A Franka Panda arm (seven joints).
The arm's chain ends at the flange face. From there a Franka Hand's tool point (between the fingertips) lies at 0.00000 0.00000 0.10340 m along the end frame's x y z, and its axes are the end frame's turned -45 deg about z.
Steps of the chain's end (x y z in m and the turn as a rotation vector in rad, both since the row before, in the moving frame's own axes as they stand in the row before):
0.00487 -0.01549 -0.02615 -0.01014 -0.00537 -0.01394
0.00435 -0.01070 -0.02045 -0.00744 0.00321 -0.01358
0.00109 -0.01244 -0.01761 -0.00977 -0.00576 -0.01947
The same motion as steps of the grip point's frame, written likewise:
0.01327 -0.00715 -0.02616 -0.00337 -0.01097 -0.01394
0.01034 -0.00371 -0.02045 -0.00753 -0.00299 -0.01358
0.00843 -0.00772 -0.01762 -0.00284 -0.01098 -0.01947

